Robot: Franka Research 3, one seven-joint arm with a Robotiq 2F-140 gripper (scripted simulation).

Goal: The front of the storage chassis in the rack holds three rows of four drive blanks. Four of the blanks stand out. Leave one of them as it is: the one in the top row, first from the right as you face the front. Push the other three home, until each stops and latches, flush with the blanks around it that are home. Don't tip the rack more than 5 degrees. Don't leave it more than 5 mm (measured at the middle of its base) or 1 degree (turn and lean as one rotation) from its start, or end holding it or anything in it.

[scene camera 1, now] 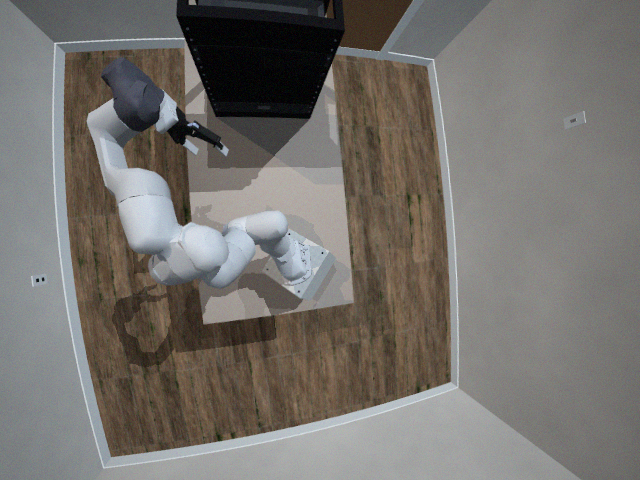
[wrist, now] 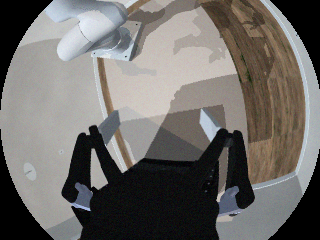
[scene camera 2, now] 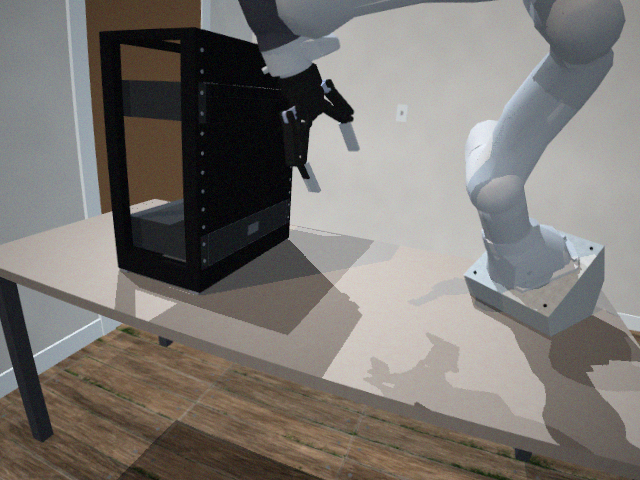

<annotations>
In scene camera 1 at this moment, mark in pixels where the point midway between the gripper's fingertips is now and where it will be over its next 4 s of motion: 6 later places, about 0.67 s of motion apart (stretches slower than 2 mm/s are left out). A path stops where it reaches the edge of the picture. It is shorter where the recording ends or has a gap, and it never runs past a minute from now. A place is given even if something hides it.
My gripper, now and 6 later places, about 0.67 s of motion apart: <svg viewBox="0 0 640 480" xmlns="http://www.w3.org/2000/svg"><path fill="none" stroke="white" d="M211 152L209 152L204 150L194 142L179 126L165 98L171 59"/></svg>
</annotations>
